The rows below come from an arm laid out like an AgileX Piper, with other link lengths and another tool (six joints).
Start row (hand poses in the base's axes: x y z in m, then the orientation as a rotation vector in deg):
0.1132, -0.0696, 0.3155, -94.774, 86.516, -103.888
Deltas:
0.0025, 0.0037, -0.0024, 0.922, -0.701, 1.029
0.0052, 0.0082, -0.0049, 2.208, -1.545, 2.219
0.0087, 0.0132, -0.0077, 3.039, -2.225, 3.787
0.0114, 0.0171, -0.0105, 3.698, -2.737, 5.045
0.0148, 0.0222, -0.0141, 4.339, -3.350, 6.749
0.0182, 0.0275, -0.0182, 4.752, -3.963, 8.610
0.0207, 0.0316, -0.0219, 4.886, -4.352, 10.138
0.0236, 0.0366, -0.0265, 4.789, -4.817, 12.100
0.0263, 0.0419, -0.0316, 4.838, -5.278, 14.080
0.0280, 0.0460, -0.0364, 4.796, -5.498, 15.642
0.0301, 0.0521, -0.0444, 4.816, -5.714, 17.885
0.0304, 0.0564, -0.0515, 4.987, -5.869, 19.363
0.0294, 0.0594, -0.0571, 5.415, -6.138, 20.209
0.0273, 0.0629, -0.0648, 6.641, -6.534, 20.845
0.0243, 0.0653, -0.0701, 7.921, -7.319, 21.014
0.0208, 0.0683, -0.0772, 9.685, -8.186, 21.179
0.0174, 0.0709, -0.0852, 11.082, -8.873, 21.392
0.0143, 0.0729, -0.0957, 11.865, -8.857, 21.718
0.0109, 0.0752, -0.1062, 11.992, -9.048, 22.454
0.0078, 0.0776, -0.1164, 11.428, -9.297, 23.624
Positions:
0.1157, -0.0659, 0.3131, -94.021, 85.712, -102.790
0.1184, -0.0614, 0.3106, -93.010, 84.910, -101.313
0.1219, -0.0564, 0.3078, -92.554, 83.474, -100.029
0.1246, -0.0525, 0.3050, -92.221, 82.335, -98.989
0.1280, -0.0474, 0.3014, -91.960, 80.673, -97.793
0.1314, -0.0421, 0.2973, -91.849, 78.710, -96.743
0.1339, -0.0380, 0.2936, -91.959, 77.022, -96.020
0.1368, -0.0330, 0.2890, -92.236, 74.708, -95.330
0.1395, -0.0277, 0.2839, -92.432, 72.480, -94.468
0.1412, -0.0236, 0.2791, -92.760, 70.732, -93.783
0.1433, -0.0175, 0.2711, -93.272, 68.318, -92.657
0.1436, -0.0132, 0.2640, -93.506, 66.830, -91.762
0.1426, -0.0102, 0.2584, -93.295, 66.126, -91.027
0.1405, -0.0067, 0.2507, -92.532, 66.098, -89.717
0.1375, -0.0043, 0.2454, -91.185, 66.438, -88.807
0.1340, -0.0013, 0.2383, -89.539, 67.029, -87.479
0.1306, 0.0013, 0.2303, -88.263, 67.394, -86.380
0.1275, 0.0033, 0.2198, -88.033, 67.524, -85.458
0.1241, 0.0056, 0.2093, -88.004, 66.778, -85.044
0.1210, 0.0080, 0.1991, -88.348, 65.167, -85.076

